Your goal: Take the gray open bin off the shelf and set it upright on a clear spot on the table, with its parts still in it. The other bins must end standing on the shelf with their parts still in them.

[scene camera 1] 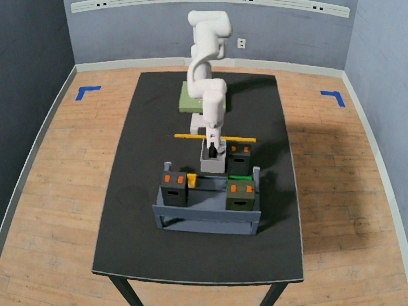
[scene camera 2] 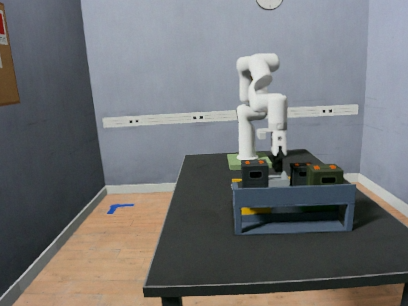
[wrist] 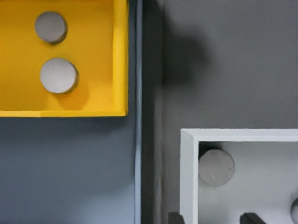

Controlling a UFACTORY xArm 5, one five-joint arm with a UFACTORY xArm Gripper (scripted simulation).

Scene:
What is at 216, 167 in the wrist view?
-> A gray round part.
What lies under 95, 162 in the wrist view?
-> A blue-gray shelf.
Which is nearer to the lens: the black bin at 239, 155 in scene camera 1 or the dark bin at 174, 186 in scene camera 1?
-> The dark bin.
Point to a blue-gray shelf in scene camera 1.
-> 204, 201

